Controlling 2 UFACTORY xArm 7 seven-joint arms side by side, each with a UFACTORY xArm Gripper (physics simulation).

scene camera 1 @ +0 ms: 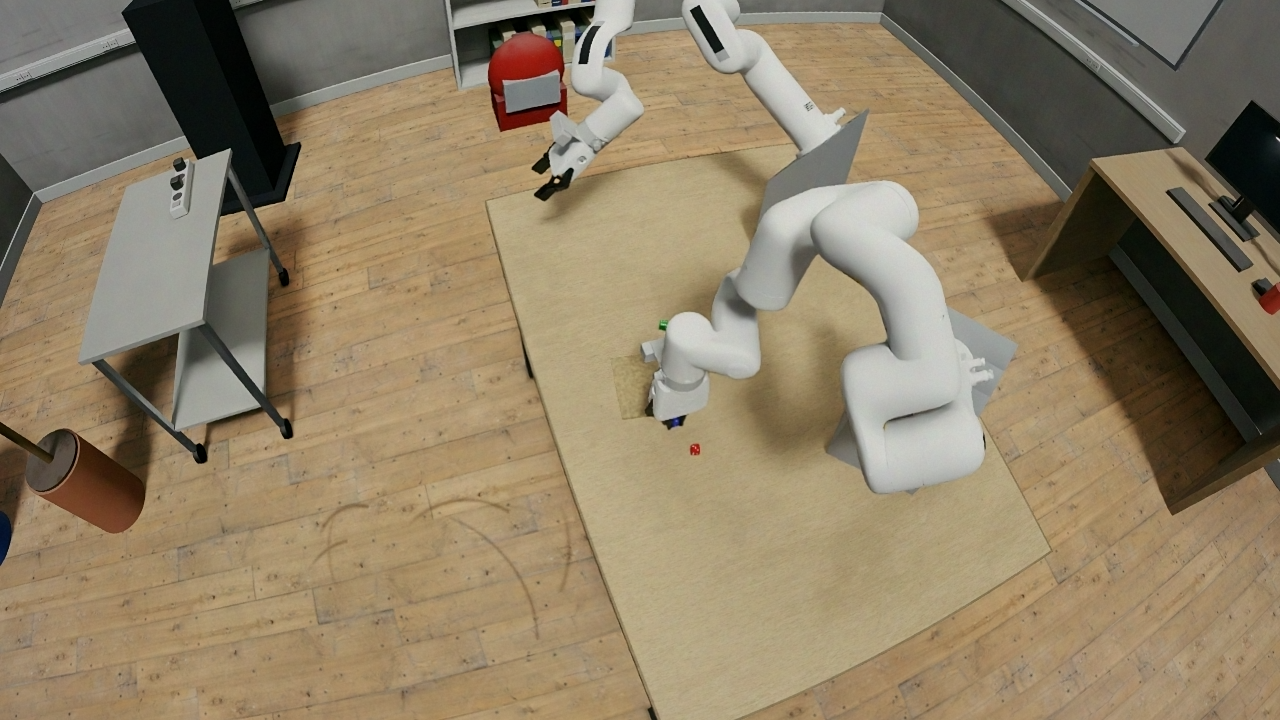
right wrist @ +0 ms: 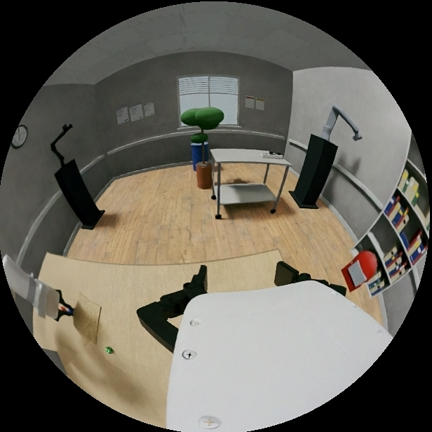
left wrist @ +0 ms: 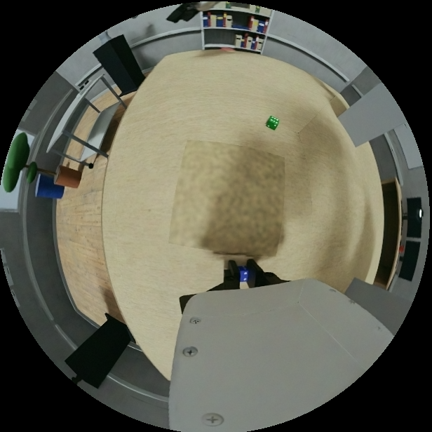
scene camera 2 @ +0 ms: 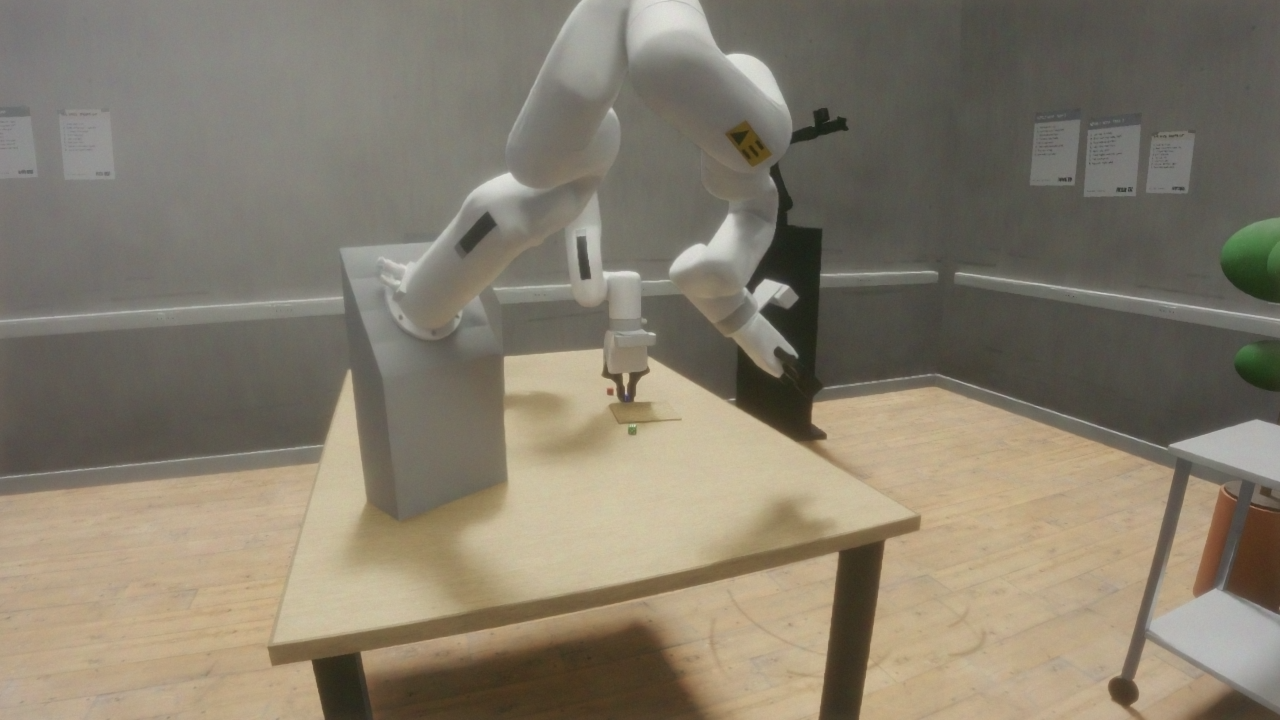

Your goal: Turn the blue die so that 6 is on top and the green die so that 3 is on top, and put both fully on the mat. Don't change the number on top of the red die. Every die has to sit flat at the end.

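Note:
My left gripper (left wrist: 239, 270) (scene camera 2: 628, 398) is shut on the blue die (left wrist: 244, 274) (scene camera 1: 675, 421), close to the table beside the mat's near edge in the left wrist view. The mat (left wrist: 200, 165) (scene camera 1: 629, 385) (scene camera 2: 662, 413) lies on the table. The green die (left wrist: 272, 122) (scene camera 2: 631, 429) (right wrist: 109, 350) (scene camera 1: 663, 325) rests on the table off the mat; its face with six pips shows in the left wrist view. The red die (scene camera 1: 694, 449) (scene camera 2: 610, 391) sits on the table near the left gripper; its pips are too small to read. My right gripper (right wrist: 242, 275) (scene camera 1: 546, 176) is open and empty, raised near the table's far corner.
The wooden table (scene camera 1: 760, 582) (scene camera 2: 537, 537) carries both arms' grey mounts (scene camera 2: 438, 429) (scene camera 1: 819, 165). The left arm reaches over the table and hides part of the mat in scene camera 1. A grey trolley (scene camera 1: 152, 259) and a red chair (scene camera 1: 528, 67) stand off the table.

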